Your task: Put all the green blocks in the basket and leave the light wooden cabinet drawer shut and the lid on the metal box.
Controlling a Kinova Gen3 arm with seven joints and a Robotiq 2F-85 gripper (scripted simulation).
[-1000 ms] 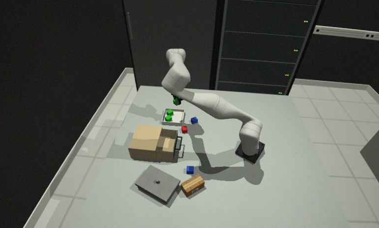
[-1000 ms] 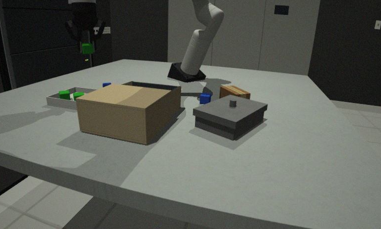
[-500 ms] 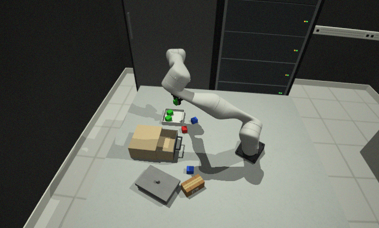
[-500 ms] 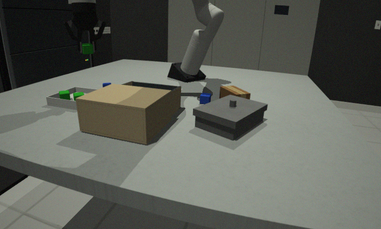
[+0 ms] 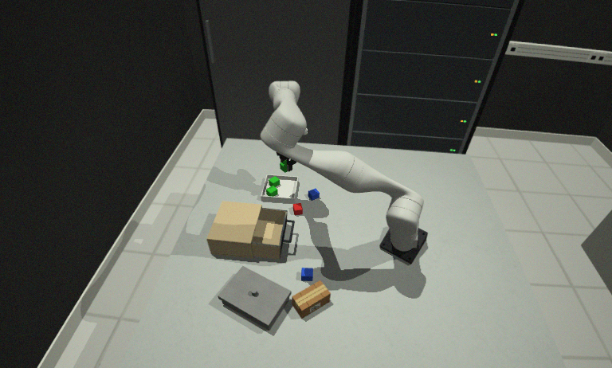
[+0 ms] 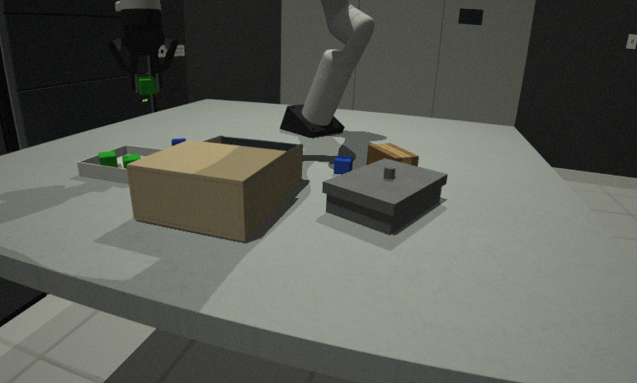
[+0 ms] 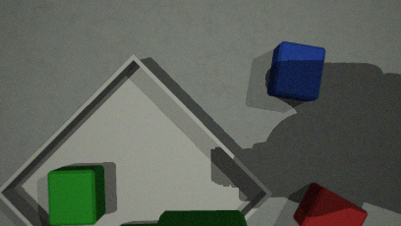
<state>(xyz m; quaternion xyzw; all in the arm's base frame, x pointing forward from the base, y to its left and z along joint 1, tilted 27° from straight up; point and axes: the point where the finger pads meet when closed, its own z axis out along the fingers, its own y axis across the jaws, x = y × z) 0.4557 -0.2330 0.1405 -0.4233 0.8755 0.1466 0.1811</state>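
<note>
Now: hand 170 mm above the basket, 40 mm short of it and 30 mm to the left of it. From my hand the other things lie so: light wooden cabinet: 250 mm to the left, 140 mm below, 60 mm ahead; then cabinet drawer: 240 mm to the left, 140 mm below; then red block: 160 mm below, 70 mm to the left, 70 mm behind.
</note>
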